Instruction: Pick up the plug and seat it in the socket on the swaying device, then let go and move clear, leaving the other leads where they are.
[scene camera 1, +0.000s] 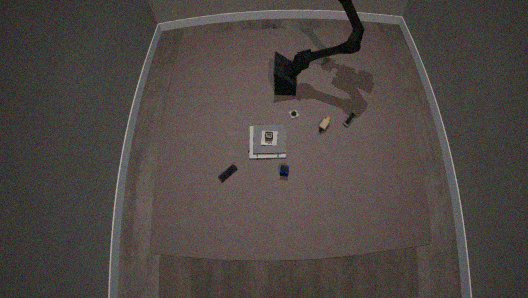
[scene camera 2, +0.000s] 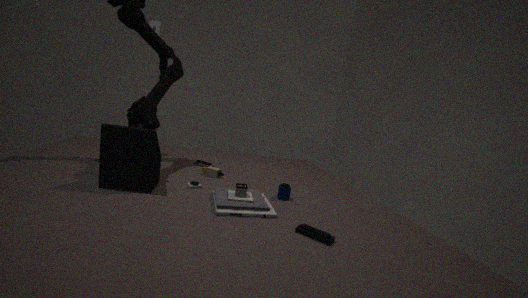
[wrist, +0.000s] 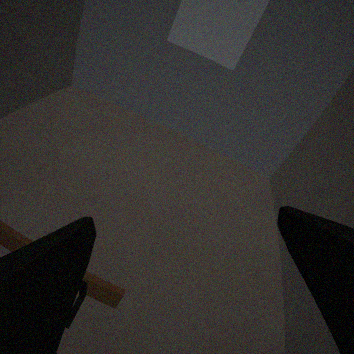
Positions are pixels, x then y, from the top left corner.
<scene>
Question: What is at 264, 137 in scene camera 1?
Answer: A device.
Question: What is the gripper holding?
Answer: Nothing.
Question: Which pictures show the gripper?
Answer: The wrist view only.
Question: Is the gripper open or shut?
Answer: Open.
</scene>
